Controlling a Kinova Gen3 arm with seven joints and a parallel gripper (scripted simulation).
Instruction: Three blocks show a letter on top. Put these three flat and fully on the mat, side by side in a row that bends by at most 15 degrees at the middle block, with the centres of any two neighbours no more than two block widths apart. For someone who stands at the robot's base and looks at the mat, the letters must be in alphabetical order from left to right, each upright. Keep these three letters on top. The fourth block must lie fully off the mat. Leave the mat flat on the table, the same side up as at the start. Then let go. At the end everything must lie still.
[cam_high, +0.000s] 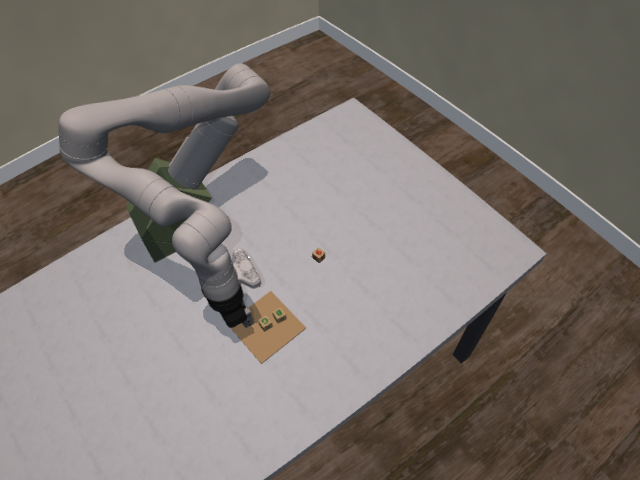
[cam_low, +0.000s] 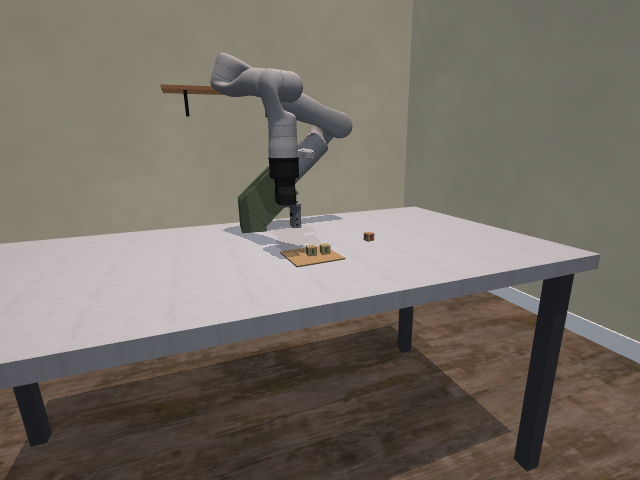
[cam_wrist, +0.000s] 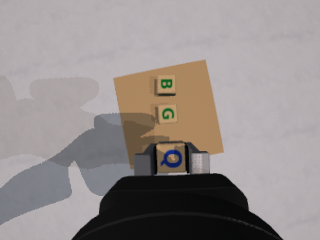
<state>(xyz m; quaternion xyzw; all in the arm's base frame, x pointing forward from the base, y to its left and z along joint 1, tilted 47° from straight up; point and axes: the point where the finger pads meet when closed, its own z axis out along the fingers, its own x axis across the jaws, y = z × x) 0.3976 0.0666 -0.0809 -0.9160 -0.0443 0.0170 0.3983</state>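
The tan mat is 4 cm to the left of my hand and 10 cm below it.
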